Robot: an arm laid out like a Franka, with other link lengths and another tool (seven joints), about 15 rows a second.
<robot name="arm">
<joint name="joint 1" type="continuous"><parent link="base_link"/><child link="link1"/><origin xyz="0.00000 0.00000 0.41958"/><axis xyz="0 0 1"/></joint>
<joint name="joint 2" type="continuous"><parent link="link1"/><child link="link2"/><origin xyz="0.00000 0.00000 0.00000"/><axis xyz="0 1 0"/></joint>
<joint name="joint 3" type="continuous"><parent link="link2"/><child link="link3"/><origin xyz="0.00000 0.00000 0.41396"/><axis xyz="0 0 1"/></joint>
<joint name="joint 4" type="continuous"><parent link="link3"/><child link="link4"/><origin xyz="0.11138 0.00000 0.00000"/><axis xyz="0 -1 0"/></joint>
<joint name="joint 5" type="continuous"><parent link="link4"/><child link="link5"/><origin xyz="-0.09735 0.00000 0.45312"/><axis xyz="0 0 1"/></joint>
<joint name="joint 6" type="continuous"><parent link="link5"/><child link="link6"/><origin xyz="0.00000 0.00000 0.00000"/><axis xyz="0 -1 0"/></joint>
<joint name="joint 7" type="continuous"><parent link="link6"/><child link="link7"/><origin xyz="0.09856 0.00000 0.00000"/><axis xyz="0 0 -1"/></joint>
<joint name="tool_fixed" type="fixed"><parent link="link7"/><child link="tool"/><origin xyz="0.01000 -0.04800 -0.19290" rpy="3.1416 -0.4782 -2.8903"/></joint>
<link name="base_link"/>
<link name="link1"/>
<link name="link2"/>
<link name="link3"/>
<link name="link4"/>
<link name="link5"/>
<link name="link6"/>
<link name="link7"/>
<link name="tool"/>
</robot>
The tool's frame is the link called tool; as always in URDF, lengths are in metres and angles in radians. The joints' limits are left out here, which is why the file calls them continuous.
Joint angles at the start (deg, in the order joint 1, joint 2, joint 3, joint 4, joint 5, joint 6, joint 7):
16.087 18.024 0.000 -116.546 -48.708 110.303 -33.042
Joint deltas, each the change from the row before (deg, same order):
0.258 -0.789 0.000 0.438 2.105 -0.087 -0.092
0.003 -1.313 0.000 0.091 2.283 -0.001 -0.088
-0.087 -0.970 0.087 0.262 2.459 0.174 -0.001
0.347 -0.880 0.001 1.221 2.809 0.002 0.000
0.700 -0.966 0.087 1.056 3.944 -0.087 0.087
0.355 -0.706 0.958 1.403 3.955 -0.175 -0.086
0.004 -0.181 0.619 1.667 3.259 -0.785 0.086
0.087 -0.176 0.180 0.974 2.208 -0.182 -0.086
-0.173 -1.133 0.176 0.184 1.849 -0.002 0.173
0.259 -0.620 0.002 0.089 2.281 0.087 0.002
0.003 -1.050 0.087 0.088 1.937 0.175 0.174
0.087 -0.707 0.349 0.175 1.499 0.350 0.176
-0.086 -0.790 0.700 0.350 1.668 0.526 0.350
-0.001 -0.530 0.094 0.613 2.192 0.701 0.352
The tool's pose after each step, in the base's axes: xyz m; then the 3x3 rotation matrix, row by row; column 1 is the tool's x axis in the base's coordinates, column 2 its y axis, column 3 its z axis. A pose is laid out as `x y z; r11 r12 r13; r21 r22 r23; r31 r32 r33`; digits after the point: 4 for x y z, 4 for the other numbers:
0.7237 0.0852 0.3611; -0.0078 -1.0000 0.0055; -0.3010 -0.0029 -0.9536; 0.9536 -0.0090 -0.3010
0.7216 0.0875 0.3748; -0.0294 -0.9995 -0.0145; -0.3337 0.0235 -0.9424; 0.9422 -0.0229 -0.3343
0.7203 0.0909 0.3854; -0.0512 -0.9981 -0.0350; -0.3694 0.0515 -0.9278; 0.9279 -0.0346 -0.3713
0.7238 0.1005 0.4030; -0.0834 -0.9953 -0.0485; -0.4105 0.0787 -0.9084; 0.9080 -0.0559 -0.4152
0.7228 0.1166 0.4188; -0.1123 -0.9914 -0.0678; -0.4629 0.1126 -0.8792; 0.8793 -0.0673 -0.4715
0.7221 0.1401 0.4343; -0.1326 -0.9882 -0.0765; -0.5181 0.1348 -0.8447; 0.8450 -0.0724 -0.5298
0.7234 0.1533 0.4466; -0.1515 -0.9837 -0.0969; -0.5556 0.1658 -0.8147; 0.8175 -0.0696 -0.5717
0.7245 0.1614 0.4547; -0.1642 -0.9806 -0.1069; -0.5825 0.1839 -0.7918; 0.7961 -0.0677 -0.6014
0.7221 0.1643 0.4686; -0.1863 -0.9759 -0.1137; -0.6055 0.2052 -0.7689; 0.7737 -0.0744 -0.6291
0.7184 0.1715 0.4746; -0.1963 -0.9727 -0.1241; -0.6309 0.2222 -0.7434; 0.7506 -0.0676 -0.6573
0.7154 0.1759 0.4869; -0.2160 -0.9679 -0.1281; -0.6537 0.2409 -0.7174; 0.7252 -0.0712 -0.6848
0.7132 0.1845 0.4965; -0.2288 -0.9656 -0.1237; -0.6740 0.2488 -0.6956; 0.7024 -0.0758 -0.7077
0.7112 0.1960 0.5091; -0.2457 -0.9626 -0.1145; -0.6977 0.2576 -0.6684; 0.6729 -0.0844 -0.7349
0.7123 0.2031 0.5211; -0.2706 -0.9561 -0.1126; -0.7223 0.2789 -0.6328; 0.6365 -0.0899 -0.7661

